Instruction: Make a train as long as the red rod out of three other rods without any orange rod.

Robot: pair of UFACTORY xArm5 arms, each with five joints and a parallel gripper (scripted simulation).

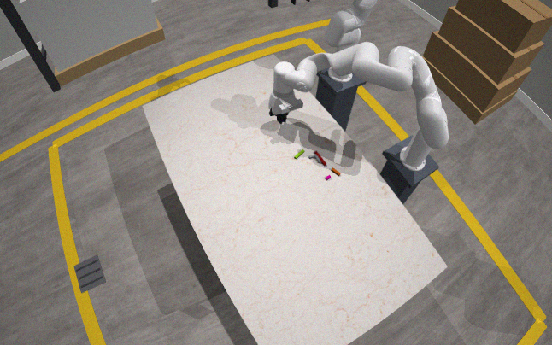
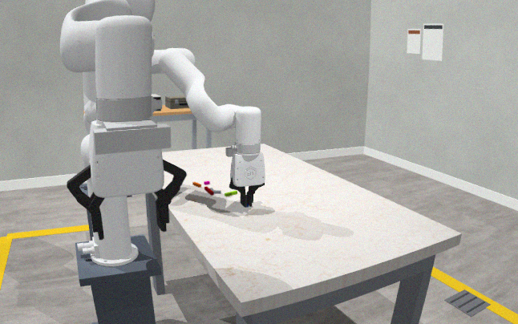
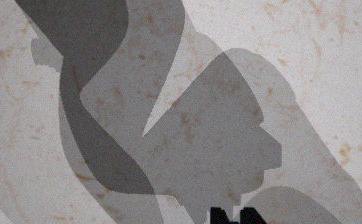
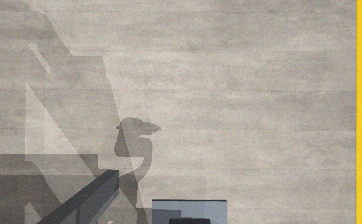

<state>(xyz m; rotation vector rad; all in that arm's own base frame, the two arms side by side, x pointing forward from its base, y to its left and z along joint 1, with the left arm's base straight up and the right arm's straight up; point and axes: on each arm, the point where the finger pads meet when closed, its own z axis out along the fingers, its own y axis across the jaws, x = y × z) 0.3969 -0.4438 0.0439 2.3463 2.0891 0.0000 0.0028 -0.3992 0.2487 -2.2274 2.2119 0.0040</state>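
The red rod is 23 cm to the left of my left hand, 5 cm behind it and 4 cm below it. Also, from my left hand: lime rod 17 cm to the left, 4 cm below, 1 cm ahead; then orange rod 31 cm to the left, 8 cm behind, 4 cm below; then blue rod 2 cm below.
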